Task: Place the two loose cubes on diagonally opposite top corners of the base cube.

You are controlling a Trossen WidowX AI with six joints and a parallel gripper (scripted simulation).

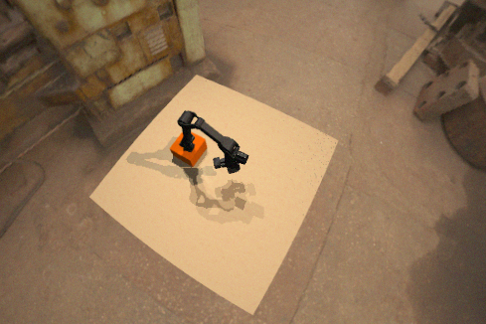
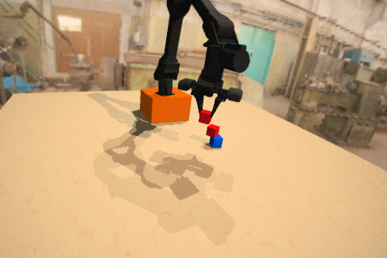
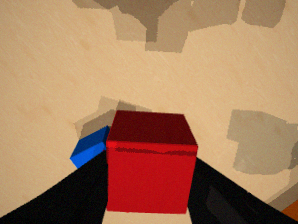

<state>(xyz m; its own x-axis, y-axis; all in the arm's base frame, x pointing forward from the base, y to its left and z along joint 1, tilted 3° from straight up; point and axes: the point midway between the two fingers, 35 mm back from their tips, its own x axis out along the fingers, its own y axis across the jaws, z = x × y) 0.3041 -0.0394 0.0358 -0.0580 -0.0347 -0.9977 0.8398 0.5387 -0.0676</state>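
Right now the red cube is 70 mm below my gripper tip, 60 mm to the left of it and 20 mm behind it. From my gripper tip the other things lie so: blue cube: 100 mm below, 70 mm to the left.
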